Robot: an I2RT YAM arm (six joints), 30 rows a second.
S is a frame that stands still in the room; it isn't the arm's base.
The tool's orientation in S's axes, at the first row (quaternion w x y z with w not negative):
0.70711 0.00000 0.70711 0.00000
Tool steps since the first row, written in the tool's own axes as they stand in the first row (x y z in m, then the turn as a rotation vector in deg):
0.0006 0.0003 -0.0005 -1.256 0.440 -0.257
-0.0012 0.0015 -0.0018 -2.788 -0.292 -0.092
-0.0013 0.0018 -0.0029 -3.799 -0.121 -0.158
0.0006 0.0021 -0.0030 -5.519 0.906 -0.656
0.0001 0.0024 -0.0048 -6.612 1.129 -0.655
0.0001 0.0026 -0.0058 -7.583 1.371 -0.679
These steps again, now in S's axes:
-0.0005 0.0003 -0.0006 -0.257 0.440 1.256
-0.0018 0.0015 0.0012 -0.092 -0.292 2.788
-0.0029 0.0018 0.0013 -0.158 -0.121 3.799
-0.0030 0.0021 -0.0006 -0.656 0.906 5.519
-0.0048 0.0024 -0.0001 -0.655 1.129 6.612
-0.0058 0.0026 -0.0001 -0.679 1.371 7.583

